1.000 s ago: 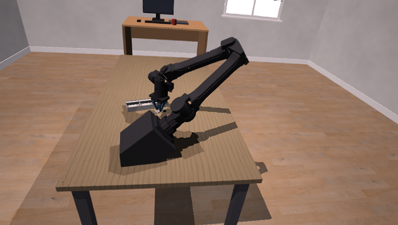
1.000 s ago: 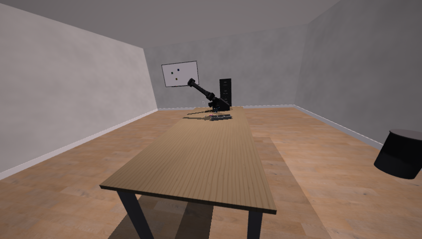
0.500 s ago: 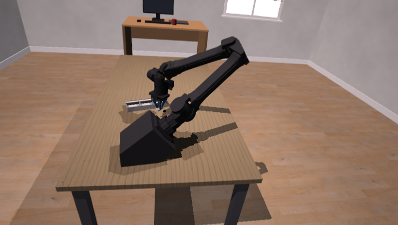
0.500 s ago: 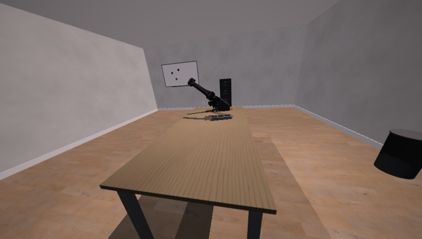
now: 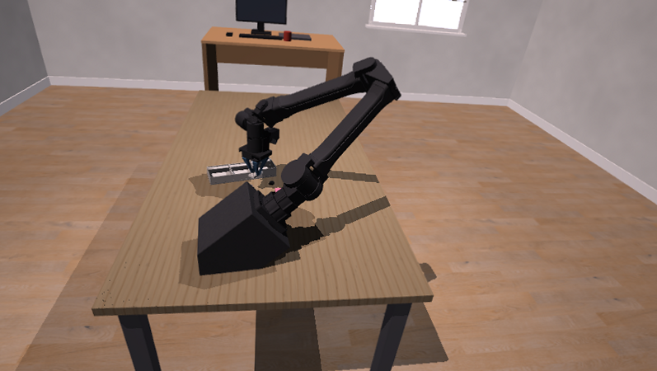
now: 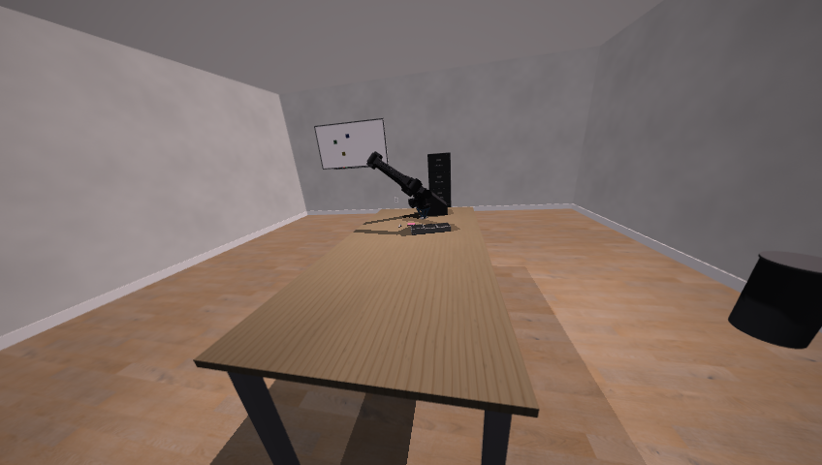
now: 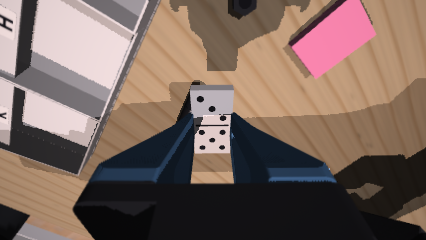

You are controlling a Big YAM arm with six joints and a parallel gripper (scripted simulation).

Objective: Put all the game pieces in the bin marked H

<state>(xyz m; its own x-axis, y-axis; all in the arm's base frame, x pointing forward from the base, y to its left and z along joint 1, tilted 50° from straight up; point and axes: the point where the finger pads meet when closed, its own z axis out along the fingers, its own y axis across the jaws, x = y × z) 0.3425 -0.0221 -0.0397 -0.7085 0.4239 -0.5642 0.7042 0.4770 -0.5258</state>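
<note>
The grey three-bin tray lies 100 mm ahead of my hand, 50 mm to the left of it and 50 mm below it. Also, from my hand: small dark object (60 mm to the right, 60 mm below, 30 mm ahead); black battery (60 mm below, 40 mm to the left, 10 mm behind); white domino (right at my hand).
</note>
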